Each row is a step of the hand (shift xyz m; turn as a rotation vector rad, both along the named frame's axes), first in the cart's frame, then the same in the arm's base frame.
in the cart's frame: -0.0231 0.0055 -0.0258 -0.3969 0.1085 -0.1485
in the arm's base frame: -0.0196 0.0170 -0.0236 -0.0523 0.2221 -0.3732
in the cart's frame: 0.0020 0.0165 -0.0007 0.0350 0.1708 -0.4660
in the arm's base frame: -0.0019 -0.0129 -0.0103 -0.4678 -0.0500 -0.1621
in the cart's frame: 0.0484 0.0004 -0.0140 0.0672 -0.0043 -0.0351
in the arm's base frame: -0.0253 -0.0302 0.0314 -0.0501 -0.0353 0.0447
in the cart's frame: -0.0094 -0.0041 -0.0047 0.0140 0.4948 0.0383
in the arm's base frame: -0.0021 0.0102 -0.0043 0.0114 -0.3672 -0.3339
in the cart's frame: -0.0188 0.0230 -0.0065 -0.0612 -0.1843 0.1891
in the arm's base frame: -0.0028 -0.0022 -0.0302 0.2064 0.1335 0.1142
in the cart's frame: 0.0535 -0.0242 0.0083 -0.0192 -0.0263 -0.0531
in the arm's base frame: -0.0039 -0.0208 0.0554 -0.0456 0.0424 -0.0023
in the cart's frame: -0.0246 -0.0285 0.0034 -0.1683 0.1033 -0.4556
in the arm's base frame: 0.0106 0.0361 0.0035 -0.4052 0.1333 -0.2542
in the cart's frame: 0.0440 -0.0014 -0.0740 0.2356 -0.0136 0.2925
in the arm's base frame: -0.0823 -0.0138 0.0211 0.2268 -0.2092 0.2146
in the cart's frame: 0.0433 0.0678 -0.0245 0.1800 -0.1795 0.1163
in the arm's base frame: -0.0373 -0.0723 -0.0212 0.0770 -0.0185 0.2681
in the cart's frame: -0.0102 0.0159 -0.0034 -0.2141 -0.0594 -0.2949
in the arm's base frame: -0.0015 -0.0036 -0.0188 -0.2310 0.2468 -0.1485
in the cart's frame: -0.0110 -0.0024 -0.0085 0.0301 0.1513 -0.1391
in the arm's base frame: -0.0055 0.0109 -0.0071 -0.1489 -0.0992 -0.1055
